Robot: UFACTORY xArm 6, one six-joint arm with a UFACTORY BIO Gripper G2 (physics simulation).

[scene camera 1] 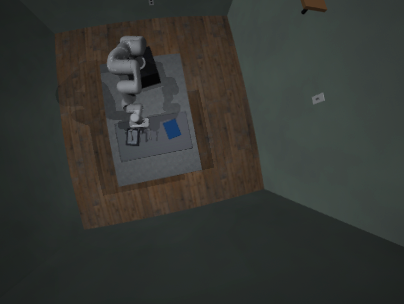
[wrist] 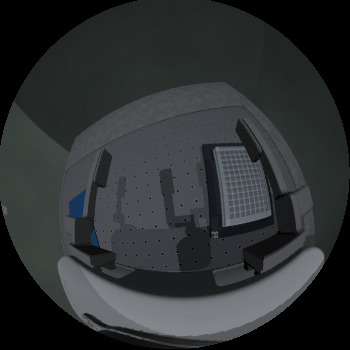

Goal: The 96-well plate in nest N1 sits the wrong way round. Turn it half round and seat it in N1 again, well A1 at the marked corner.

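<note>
The pale 96-well plate (scene camera 1: pixel 132 140) (wrist: pixel 245 187) lies flat in the dark nest (scene camera 1: pixel 132 145) (wrist: pixel 215 200). A small light label (wrist: pixel 215 234) marks the nest's near left corner in the wrist view. The wells are too small to tell where A1 of the plate lies. My gripper (scene camera 1: pixel 139 134) (wrist: pixel 176 154) is open and empty, above the board. In the wrist view its right finger overlaps the plate's far right corner and its left finger is well left of the plate, so the plate is off-centre to the right. Part of the plate is hidden behind that finger.
A blue rectangle (scene camera 1: pixel 172 129) (wrist: pixel 77 204) lies on the perforated grey board (scene camera 1: pixel 165 147) (wrist: pixel 140 150), right of the nest in the scene view. In the wrist view the left finger partly hides it. The black block (scene camera 1: pixel 151 80) is by the arm's base.
</note>
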